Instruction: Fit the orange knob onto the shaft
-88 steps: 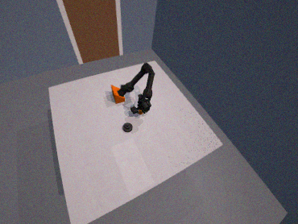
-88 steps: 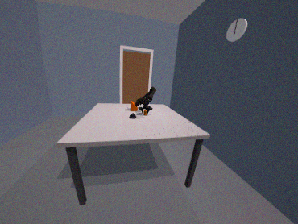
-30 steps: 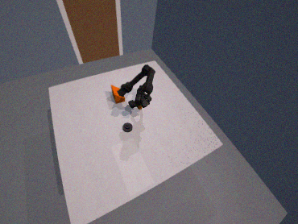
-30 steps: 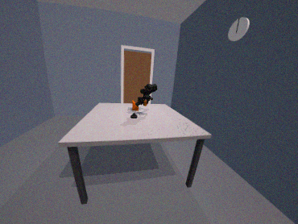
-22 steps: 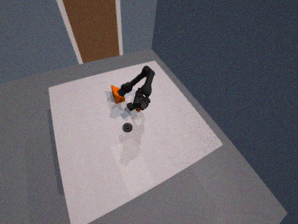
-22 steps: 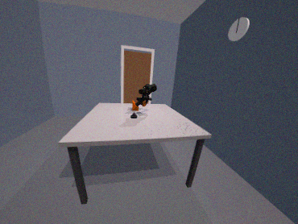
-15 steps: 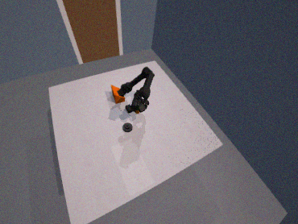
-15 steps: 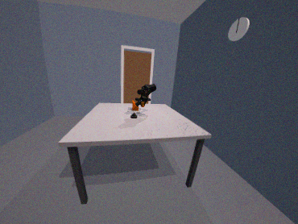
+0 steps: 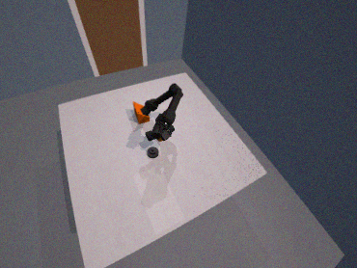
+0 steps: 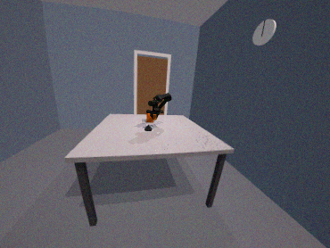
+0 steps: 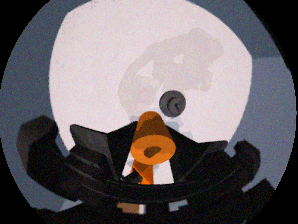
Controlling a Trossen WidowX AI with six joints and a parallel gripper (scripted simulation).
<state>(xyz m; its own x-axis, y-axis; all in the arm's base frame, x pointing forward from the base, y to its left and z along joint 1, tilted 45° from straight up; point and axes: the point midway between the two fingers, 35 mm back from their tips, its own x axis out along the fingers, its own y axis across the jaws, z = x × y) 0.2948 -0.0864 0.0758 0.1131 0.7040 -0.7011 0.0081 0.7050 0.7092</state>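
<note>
My gripper tip is 2 cm short of the dark round pedestal, 7 cm to the left of it and 9 cm above it. Also, from my gripper tip: orange knob: 2 cm above.
</note>
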